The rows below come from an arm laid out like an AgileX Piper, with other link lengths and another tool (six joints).
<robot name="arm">
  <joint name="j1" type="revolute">
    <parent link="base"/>
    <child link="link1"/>
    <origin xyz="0 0 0.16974" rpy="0 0 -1.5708"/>
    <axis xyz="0 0 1"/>
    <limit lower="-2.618" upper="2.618"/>
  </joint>
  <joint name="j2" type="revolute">
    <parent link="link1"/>
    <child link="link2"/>
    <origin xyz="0 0 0" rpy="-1.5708 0 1.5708"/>
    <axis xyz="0 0 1"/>
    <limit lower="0" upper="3.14"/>
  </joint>
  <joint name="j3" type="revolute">
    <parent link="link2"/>
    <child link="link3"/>
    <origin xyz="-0.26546 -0.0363 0" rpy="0 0 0"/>
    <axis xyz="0 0 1"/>
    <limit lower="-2.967" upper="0"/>
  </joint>
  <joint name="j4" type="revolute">
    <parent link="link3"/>
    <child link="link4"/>
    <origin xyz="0.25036 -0.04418 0" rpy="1.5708 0 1.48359"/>
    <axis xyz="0 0 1"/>
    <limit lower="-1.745" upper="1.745"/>
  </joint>
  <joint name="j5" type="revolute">
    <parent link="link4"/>
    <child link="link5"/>
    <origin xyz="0 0 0" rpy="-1.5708 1.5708 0"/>
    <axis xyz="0 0 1"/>
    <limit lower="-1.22" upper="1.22"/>
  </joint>
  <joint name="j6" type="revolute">
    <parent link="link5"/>
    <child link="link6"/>
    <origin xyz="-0.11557 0 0" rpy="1.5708 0 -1.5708"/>
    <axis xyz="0 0 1"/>
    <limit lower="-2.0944" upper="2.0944"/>
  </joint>
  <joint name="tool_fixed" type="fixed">
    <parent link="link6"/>
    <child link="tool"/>
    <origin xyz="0.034 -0.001 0.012" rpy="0.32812 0 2.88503"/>
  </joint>
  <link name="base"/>
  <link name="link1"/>
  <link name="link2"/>
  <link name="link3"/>
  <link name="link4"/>
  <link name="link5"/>
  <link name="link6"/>
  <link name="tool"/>
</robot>
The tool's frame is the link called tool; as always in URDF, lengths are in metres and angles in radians.
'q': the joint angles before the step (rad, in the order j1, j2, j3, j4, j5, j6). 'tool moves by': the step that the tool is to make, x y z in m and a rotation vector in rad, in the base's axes. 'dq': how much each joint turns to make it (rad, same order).
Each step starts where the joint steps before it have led.
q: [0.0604, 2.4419, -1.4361, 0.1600, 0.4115, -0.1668]
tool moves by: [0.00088, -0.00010, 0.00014, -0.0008, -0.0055, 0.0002]
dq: [0.0000, 0.0000, -0.0008, -0.0009, -0.0046, 0.0001]
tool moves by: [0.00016, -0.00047, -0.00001, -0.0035, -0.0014, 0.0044]
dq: [0.0000, 0.0000, 0.0000, -0.0056, -0.0012, 0.0000]
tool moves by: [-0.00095, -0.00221, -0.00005, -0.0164, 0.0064, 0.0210]
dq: [0.0000, -0.0001, 0.0001, -0.0286, 0.0073, 0.0024]
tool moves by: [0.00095, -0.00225, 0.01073, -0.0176, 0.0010, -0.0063]
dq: [0.0000, -0.0270, -0.0001, -0.0509, 0.0272, 0.0494]
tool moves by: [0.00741, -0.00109, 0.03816, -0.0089, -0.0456, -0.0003]
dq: [0.0000, -0.0954, 0.0000, -0.0311, 0.0498, 0.0263]
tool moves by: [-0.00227, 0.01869, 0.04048, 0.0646, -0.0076, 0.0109]
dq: [0.0259, -0.1005, 0.0000, 0.0978, 0.0908, -0.0472]
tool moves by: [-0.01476, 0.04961, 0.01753, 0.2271, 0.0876, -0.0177]
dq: [0.0515, -0.0305, 0.0000, 0.3122, 0.1155, -0.1060]
